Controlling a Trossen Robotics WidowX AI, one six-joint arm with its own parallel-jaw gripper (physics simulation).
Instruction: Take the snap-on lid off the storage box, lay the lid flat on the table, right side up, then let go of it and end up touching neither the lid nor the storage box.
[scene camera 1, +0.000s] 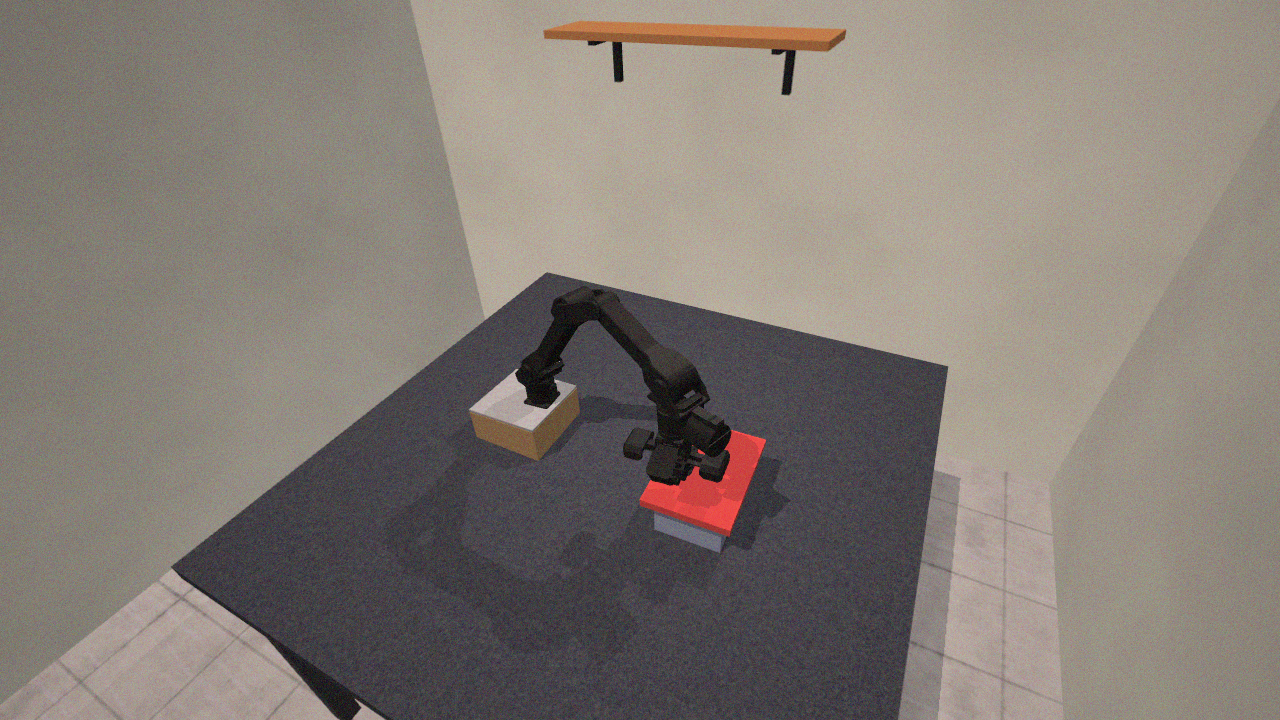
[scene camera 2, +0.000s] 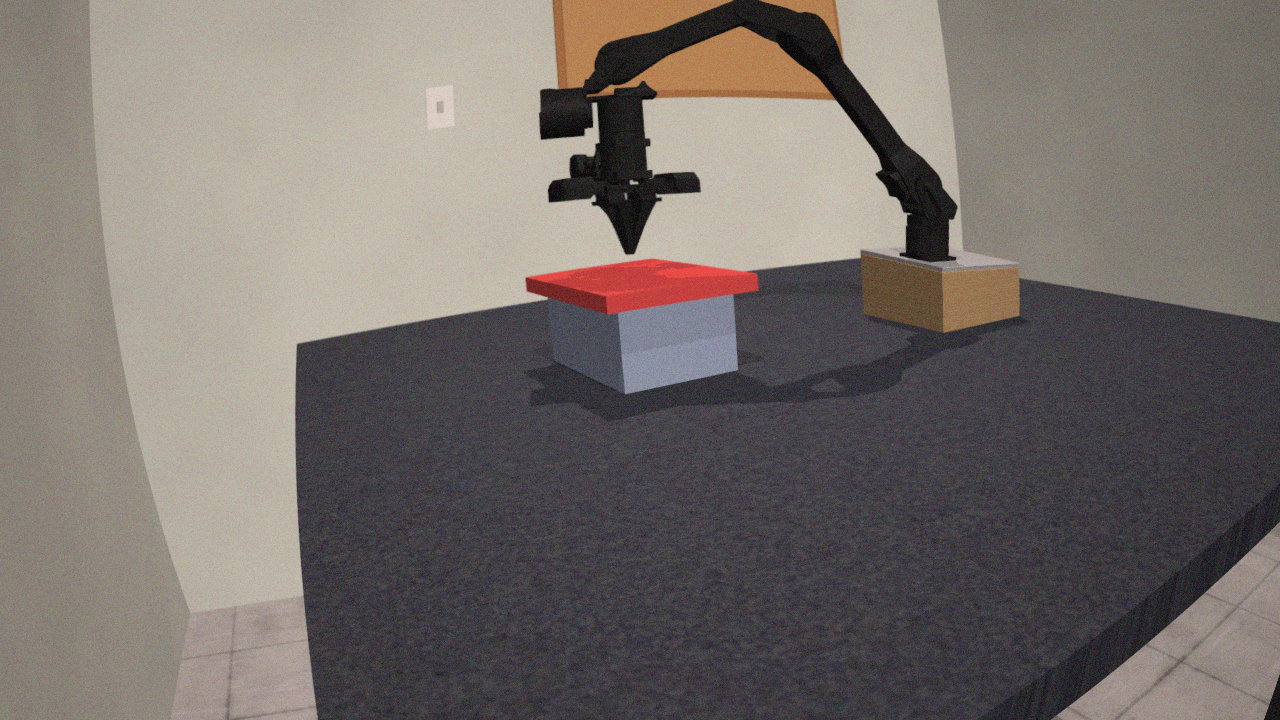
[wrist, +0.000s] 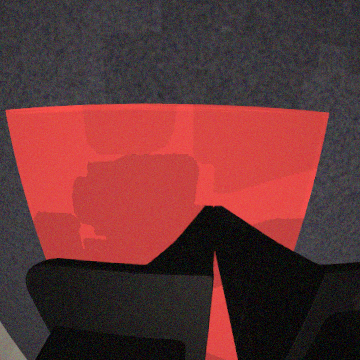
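Note:
The red lid (scene camera 1: 747, 461) (scene camera 2: 680, 282) (wrist: 140, 135) sits flat on top of the grey-blue storage box (scene camera 1: 689, 530) (scene camera 2: 675, 340) and overhangs its sides. The box stands upright on the table. My gripper (scene camera 2: 630, 251) (wrist: 212, 213) points straight down with its fingertips together and nothing between them. In scene camera 2 the fingertips are a little above the lid, with a small gap. In scene camera 1 the fingertips are hidden behind the gripper body. In the wrist view the fingers cover the near part of the lid.
The arm's base stands on a wooden block with a pale top (scene camera 1: 510, 437) (scene camera 2: 904, 295), beside the storage box on the dark table (scene camera 1: 805, 626) (scene camera 2: 537, 537). A wooden shelf (scene camera 1: 693, 35) (scene camera 2: 698, 49) is on the wall, high above the table.

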